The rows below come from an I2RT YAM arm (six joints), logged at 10 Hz.
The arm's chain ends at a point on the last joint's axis. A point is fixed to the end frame.
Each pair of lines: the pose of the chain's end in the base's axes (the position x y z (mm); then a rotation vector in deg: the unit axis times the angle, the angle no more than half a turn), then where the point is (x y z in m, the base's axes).
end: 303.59 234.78 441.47 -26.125 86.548 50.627
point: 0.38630 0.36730 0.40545
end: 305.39 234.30 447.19 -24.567 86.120 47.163
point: 0.39620 0.36147 0.41139
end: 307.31 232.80 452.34 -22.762 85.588 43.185
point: 0.40705 0.35323 0.41703
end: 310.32 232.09 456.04 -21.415 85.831 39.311
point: 0.41740 0.34555 0.41917
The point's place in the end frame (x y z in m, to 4 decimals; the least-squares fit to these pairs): 0.0502 0.0129 0.1517
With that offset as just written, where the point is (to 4 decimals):
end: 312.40 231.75 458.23 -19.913 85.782 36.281
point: 0.4255 0.3391 0.4211
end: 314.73 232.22 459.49 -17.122 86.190 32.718
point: 0.4353 0.3310 0.4218
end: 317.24 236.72 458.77 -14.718 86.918 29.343
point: 0.4437 0.3270 0.4194
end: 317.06 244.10 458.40 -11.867 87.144 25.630
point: 0.4499 0.3246 0.4186
